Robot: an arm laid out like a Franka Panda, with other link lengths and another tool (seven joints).
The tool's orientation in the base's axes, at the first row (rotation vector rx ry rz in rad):
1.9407 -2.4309 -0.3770
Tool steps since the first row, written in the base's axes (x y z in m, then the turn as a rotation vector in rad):
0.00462 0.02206 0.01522 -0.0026 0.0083 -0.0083
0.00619 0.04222 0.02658 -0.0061 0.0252 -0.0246
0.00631 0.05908 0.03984 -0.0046 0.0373 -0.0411
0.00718 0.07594 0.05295 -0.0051 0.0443 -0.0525
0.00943 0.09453 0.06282 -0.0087 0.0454 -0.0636
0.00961 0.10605 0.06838 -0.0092 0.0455 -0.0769
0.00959 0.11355 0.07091 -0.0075 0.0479 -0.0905
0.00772 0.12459 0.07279 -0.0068 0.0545 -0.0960
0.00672 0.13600 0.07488 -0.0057 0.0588 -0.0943
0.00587 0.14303 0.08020 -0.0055 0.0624 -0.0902
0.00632 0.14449 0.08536 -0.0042 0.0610 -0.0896
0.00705 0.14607 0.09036 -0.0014 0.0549 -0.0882
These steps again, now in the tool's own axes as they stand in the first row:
-0.02447 0.00298 -0.01149 -0.0062 0.0026 0.0100
-0.04585 0.00776 -0.01911 -0.0193 0.0063 0.0294
-0.06399 0.01363 -0.02894 -0.0290 0.0041 0.0474
-0.08228 0.01874 -0.03874 -0.0339 0.0039 0.0598
-0.10209 0.02226 -0.04530 -0.0326 0.0054 0.0714
-0.11401 0.02550 -0.04864 -0.0307 0.0034 0.0844
-0.12158 0.02754 -0.04973 -0.0314 -0.0004 0.0977
-0.13204 0.03194 -0.04926 -0.0372 -0.0008 0.1042
-0.14308 0.03563 -0.04906 -0.0418 -0.0006 0.1031
-0.15040 0.03890 -0.05282 -0.0459 0.0007 0.0998
-0.15265 0.03975 -0.05763 -0.0449 -0.0007 0.0987
-0.15505 0.04033 -0.06231 -0.0399 -0.0044 0.0958

